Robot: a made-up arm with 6 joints. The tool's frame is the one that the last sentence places.
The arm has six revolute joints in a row. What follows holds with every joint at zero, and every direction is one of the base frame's. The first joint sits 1 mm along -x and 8 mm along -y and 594 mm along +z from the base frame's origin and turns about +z. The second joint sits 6 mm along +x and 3 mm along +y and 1 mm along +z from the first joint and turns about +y. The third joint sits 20 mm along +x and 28 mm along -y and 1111 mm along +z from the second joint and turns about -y. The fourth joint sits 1 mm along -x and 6 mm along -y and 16 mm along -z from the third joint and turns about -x. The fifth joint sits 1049 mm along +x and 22 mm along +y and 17 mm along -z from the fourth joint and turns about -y. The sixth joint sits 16 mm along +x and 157 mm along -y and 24 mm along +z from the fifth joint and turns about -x. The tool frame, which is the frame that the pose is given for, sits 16 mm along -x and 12 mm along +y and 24 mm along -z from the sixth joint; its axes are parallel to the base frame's.
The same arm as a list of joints. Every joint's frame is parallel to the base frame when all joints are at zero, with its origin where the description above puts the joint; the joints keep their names.
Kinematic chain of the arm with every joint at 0, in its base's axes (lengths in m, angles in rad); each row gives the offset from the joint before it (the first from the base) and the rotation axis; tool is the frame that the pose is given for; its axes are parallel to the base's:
joint 1: xyz -0.0010 -0.0080 0.5940 axis +z
joint 2: xyz 0.0060 0.0030 0.0010 axis +y
joint 3: xyz 0.0200 -0.0280 1.1110 axis -y
joint 4: xyz -0.0010 -0.0060 -0.0160 axis -x
joint 5: xyz 1.0490 0.0220 -0.0170 axis -y
joint 6: xyz 0.0160 -0.1570 0.0240 axis -x
tool: xyz -0.0160 0.0120 -0.0240

